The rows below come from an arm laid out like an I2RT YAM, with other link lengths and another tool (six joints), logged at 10 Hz.
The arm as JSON. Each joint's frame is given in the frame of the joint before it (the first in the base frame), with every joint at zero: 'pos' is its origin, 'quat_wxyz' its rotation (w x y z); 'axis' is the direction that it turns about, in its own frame. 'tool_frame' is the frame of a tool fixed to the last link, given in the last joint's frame.
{
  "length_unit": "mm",
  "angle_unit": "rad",
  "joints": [
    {
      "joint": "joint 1",
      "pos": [
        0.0,
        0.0,
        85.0
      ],
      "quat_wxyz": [
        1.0,
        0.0,
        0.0,
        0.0
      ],
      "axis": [
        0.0,
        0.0,
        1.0
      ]
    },
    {
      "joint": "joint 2",
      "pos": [
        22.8,
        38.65,
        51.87
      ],
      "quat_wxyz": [
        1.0,
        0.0,
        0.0,
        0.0
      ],
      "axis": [
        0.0,
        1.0,
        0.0
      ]
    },
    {
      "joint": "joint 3",
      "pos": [
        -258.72,
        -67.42,
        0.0
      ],
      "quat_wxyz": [
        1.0,
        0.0,
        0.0,
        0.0
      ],
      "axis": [
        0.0,
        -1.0,
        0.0
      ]
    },
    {
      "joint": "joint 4",
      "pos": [
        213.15,
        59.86,
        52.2
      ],
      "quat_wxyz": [
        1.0,
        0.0,
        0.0,
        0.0
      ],
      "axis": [
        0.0,
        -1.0,
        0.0
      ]
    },
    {
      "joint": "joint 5",
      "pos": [
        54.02,
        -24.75,
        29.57
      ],
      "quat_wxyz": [
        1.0,
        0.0,
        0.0,
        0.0
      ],
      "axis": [
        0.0,
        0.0,
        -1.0
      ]
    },
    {
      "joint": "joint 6",
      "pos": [
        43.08,
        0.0,
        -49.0
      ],
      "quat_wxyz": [
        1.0,
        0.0,
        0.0,
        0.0
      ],
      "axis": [
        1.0,
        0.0,
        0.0
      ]
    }
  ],
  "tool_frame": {
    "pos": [
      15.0,
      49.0,
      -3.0
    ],
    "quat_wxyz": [
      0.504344,
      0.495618,
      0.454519,
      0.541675
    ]
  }
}
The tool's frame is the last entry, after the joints.
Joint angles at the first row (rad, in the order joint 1, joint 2, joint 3, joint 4, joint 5, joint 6):
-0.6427 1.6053 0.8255 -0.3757 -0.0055 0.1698
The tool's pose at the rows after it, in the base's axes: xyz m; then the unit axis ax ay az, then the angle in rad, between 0 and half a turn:
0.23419 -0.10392 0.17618 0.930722 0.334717 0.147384 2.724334
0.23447 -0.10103 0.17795 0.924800 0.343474 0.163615 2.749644
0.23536 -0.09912 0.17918 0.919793 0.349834 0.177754 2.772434
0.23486 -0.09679 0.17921 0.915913 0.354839 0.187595 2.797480
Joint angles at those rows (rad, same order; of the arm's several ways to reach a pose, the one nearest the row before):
-0.6428 1.5986 0.8201 -0.3755 -0.0352 0.1600
-0.6427 1.5998 0.8217 -0.3791 -0.0787 0.1467
-0.6427 1.6052 0.8253 -0.3809 -0.1168 0.1373
-0.6431 1.6091 0.8230 -0.3851 -0.1488 0.1293

